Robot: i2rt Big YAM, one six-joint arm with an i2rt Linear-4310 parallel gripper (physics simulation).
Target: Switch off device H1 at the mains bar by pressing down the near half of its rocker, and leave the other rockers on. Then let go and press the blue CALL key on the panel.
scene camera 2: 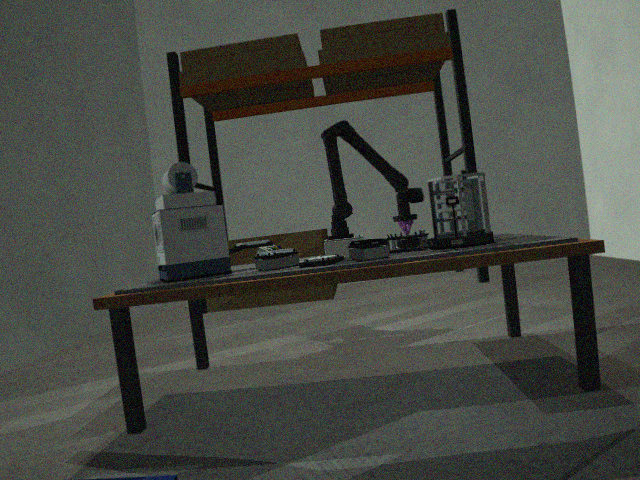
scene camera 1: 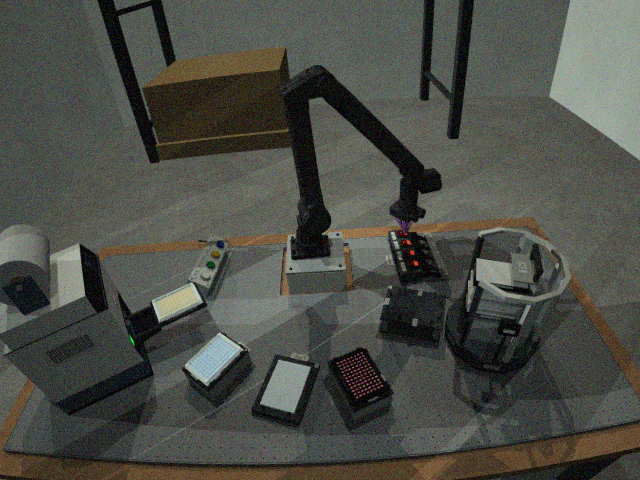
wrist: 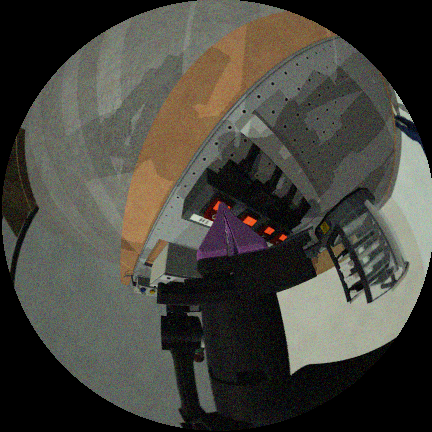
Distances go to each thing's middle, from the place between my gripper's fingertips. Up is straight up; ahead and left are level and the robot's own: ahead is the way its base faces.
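Round caged device point(scene camera 1: 502, 330): my gripper 0.41 m short of it, 0.14 m to the right of it, 0.1 m below it.
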